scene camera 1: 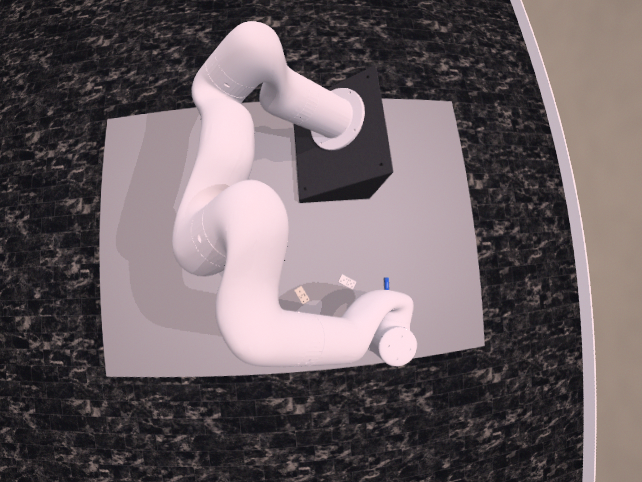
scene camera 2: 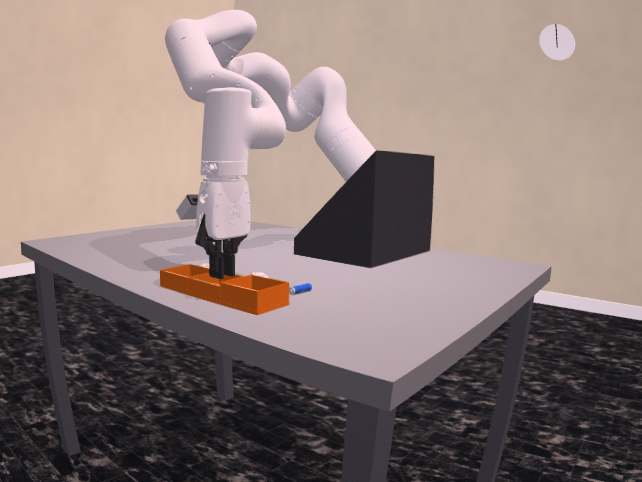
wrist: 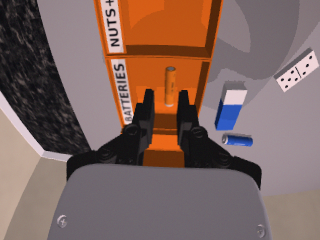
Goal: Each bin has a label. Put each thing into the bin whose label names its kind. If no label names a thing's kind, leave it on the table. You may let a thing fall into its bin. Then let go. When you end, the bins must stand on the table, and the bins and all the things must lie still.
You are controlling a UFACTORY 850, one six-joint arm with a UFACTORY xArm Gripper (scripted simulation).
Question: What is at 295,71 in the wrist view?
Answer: A white domino.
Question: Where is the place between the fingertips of my gripper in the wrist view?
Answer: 166,101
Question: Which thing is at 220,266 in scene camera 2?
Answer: My gripper.
